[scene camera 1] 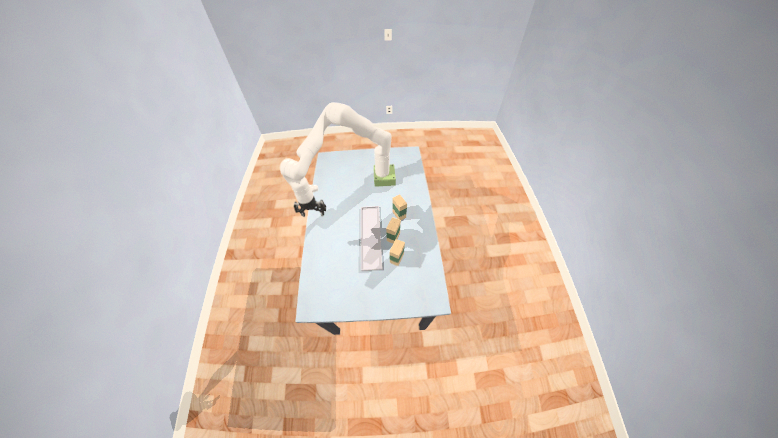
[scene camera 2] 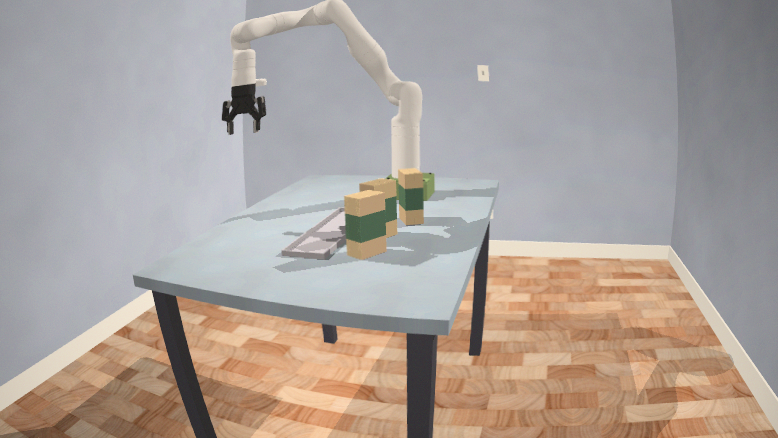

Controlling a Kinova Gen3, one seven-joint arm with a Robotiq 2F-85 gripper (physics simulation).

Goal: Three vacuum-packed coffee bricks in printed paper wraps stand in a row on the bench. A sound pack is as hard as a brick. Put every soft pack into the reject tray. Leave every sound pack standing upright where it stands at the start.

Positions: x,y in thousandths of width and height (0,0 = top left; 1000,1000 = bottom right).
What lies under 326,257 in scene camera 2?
The gripper.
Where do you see a reject tray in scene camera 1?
At 478,576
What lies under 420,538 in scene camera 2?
A reject tray.
